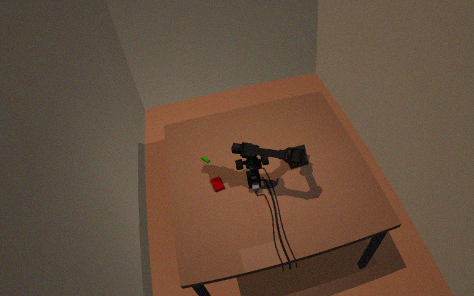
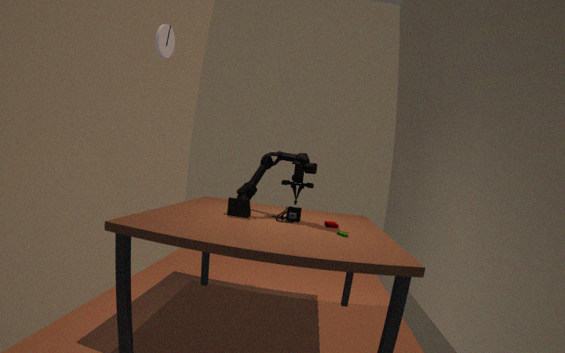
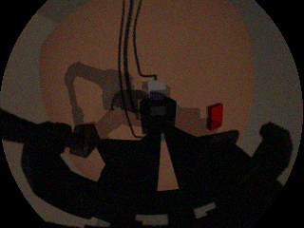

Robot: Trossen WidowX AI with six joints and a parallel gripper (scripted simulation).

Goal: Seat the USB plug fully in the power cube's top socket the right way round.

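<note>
Now: the USB plug 20 mm below my gripper tip. From my gripper tip the other things lie so: red block 230 mm ahead, 60 mm to the right, 120 mm below; then USB socket 60 mm below; then green block 270 mm ahead, 290 mm to the right, 130 mm below.
</note>
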